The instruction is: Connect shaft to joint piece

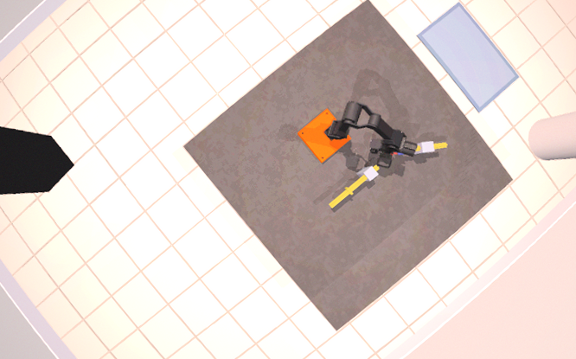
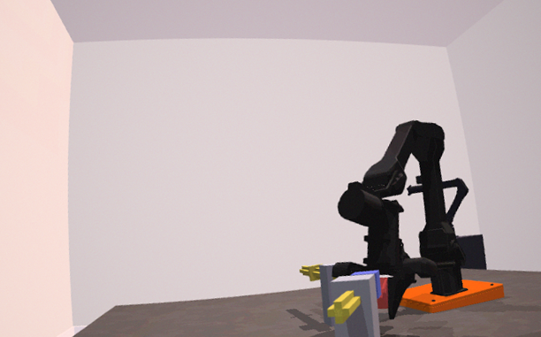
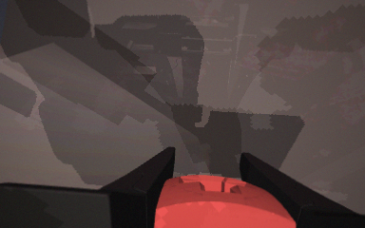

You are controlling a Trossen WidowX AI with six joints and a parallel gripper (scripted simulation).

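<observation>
The red joint piece is 5 cm above my gripper tip.
</observation>
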